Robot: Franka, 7 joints.
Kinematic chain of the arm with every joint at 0, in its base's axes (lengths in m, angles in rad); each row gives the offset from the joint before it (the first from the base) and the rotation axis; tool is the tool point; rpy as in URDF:
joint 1: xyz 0 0 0.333 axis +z
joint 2: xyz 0 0 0 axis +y
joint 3: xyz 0 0 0.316 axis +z
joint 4: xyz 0.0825 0 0 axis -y
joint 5: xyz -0.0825 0 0.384 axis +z
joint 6: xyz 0 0 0 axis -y
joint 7: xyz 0.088 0 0 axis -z
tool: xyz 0 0 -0.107 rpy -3.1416 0 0
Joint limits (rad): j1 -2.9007..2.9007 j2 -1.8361..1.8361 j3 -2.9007..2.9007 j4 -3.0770..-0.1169 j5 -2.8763..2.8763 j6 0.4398..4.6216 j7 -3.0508..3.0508
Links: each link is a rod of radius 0.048 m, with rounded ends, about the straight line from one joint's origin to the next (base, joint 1, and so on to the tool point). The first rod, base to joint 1, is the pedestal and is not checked.
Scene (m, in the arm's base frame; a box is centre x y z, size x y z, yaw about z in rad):
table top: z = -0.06
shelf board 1: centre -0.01 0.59 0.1 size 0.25 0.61 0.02 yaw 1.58
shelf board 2: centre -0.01 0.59 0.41 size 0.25 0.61 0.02 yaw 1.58
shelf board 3: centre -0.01 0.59 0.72 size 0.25 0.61 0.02 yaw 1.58
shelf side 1: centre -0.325 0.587 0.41 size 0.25 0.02 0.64 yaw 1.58
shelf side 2: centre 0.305 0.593 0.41 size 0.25 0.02 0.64 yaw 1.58
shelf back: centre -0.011 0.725 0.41 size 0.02 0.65 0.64 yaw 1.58
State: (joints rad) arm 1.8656 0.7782 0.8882 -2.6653 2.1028 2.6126 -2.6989
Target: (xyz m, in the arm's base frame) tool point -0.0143 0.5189 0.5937
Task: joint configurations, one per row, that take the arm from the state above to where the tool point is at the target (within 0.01 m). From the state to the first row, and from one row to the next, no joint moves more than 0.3 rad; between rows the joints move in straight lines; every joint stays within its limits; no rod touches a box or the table.
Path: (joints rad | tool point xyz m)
1: 1.9782 0.5213 0.6610 -2.5931 2.0971 2.7835 -2.4962 | -0.2976 0.1439 0.0830
2: 2.0908 0.2644 0.4338 -2.5209 2.0914 2.9545 -2.2934 | -0.2909 0.2610 0.1637
3: 2.2033 0.0075 0.2066 -2.4488 2.0856 3.1254 -2.0907 | -0.2680 0.3415 0.2924
4: 2.3159 -0.2493 -0.0207 -2.3766 2.0799 3.2964 -1.8880 | -0.2127 0.3770 0.4348
5: 2.4285 -0.5062 -0.2479 -2.3044 2.0742 3.4673 -1.6852 | -0.1185 0.3771 0.5526
6: 2.1626 -0.4438 -0.1169 -2.2462 2.0684 3.2873 -1.9386 | -0.1019 0.4116 0.5710
7: 1.8967 -0.3814 0.0140 -2.1880 2.0627 3.1073 -2.1921 | -0.0805 0.4479 0.5835
8: 1.6308 -0.3189 0.1450 -2.1298 2.0569 2.9273 -2.4455 | -0.0520 0.4846 0.5905
9: 1.3649 -0.2565 0.2760 -2.0716 2.0512 2.7472 -2.6989 | -0.0143 0.5189 0.5937

